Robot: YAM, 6 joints.
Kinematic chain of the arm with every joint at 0, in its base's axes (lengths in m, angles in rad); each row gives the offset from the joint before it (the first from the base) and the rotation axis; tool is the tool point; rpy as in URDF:
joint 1: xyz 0 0 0.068 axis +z
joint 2: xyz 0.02 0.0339 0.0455 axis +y
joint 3: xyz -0.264 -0.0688 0 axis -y
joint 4: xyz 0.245 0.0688 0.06 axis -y
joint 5: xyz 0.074 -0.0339 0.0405 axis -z
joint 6: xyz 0.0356 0 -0.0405 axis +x
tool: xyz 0 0 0 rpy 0 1.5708 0
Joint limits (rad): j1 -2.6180..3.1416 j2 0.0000..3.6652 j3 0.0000..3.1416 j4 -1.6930..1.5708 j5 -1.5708..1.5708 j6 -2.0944..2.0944
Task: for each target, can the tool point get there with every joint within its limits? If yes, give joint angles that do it. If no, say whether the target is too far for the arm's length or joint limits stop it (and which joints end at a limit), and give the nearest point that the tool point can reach.
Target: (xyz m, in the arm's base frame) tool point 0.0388 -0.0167 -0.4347
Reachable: no: joint limits stop it (at a limit: joint 2) | nearest point 0.0807 -0.0347 -0.3427 | short by 0.103 m
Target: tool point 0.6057 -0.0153 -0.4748
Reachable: no: too far | nearest point 0.4715 -0.0119 -0.3034 | short by 0.218 m
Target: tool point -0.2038 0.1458 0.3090
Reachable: yes | joints 2.6443 1.2283 1.0326 -0.5824 1.0511 -0.8271
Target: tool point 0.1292 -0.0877 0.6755
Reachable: yes | joints -0.7976 1.5977 2.3307 1.0149 -1.0722 -1.4505
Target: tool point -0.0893 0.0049 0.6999
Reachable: yes | joints -0.1417 1.0501 2.2348 0.5191 0.2194 1.4585
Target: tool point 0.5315 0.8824 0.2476
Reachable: no: too far | nearest point 0.3304 0.5486 0.1959 | short by 0.393 m
